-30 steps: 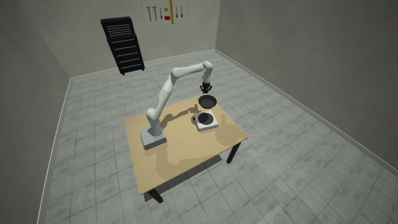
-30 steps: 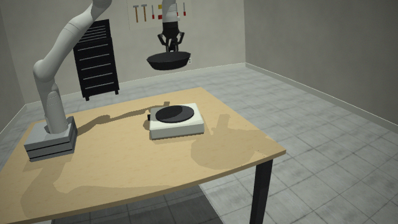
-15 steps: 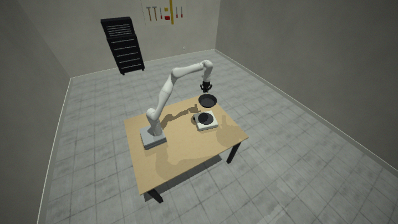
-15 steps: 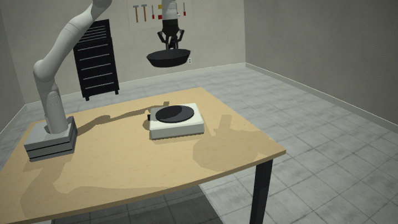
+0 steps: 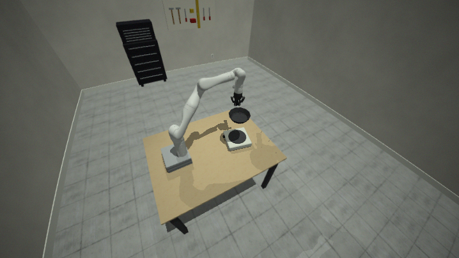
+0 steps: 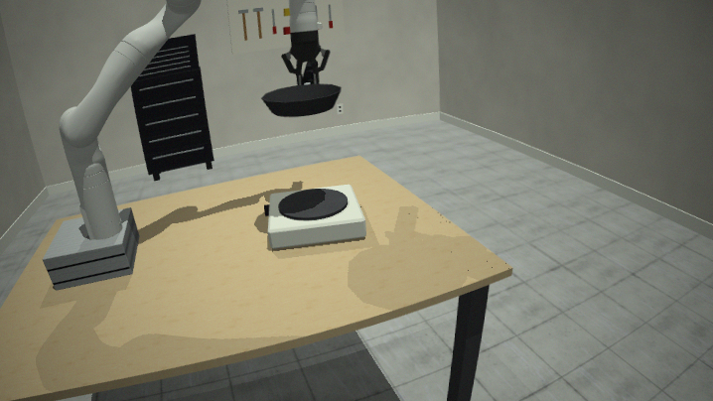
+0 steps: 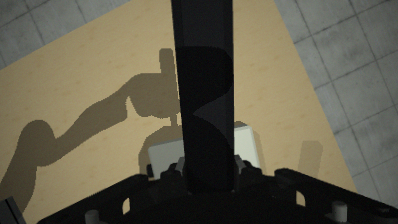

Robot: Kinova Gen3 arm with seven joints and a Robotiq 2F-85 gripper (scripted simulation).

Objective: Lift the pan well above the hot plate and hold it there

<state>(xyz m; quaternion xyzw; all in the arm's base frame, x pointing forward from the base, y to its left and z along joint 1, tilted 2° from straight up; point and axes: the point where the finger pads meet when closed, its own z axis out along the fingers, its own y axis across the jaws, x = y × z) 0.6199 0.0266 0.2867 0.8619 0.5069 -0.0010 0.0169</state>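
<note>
My gripper is now 4 cm past the black pan, 7 cm to the left of it and 2 cm above it. Also, from my hand: white hot plate 9 cm behind, 12 cm to the right, 34 cm below.
</note>
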